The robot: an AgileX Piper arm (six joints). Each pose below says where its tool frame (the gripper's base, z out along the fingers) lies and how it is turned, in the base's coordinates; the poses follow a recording.
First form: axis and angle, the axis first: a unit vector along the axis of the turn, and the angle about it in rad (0 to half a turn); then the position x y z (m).
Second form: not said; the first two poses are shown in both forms.
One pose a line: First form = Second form
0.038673 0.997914 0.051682 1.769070 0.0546 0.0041 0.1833 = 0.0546 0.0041 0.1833 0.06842 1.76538 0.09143
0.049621 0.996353 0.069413 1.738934 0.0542 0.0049 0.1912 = 0.0542 0.0049 0.1912 0.08629 1.73259 0.12070
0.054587 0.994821 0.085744 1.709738 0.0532 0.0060 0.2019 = 0.0532 0.0060 0.2019 0.09333 1.70088 0.14660
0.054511 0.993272 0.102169 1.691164 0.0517 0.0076 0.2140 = 0.0517 0.0076 0.2140 0.09219 1.67979 0.17278
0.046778 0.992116 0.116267 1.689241 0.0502 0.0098 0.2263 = 0.0502 0.0098 0.2263 0.07902 1.67592 0.19640
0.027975 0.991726 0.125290 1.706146 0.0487 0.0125 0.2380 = 0.0487 0.0125 0.2380 0.04773 1.69203 0.21376
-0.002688 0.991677 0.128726 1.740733 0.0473 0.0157 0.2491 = 0.0473 0.0157 0.2491 -0.00468 1.72624 0.22408
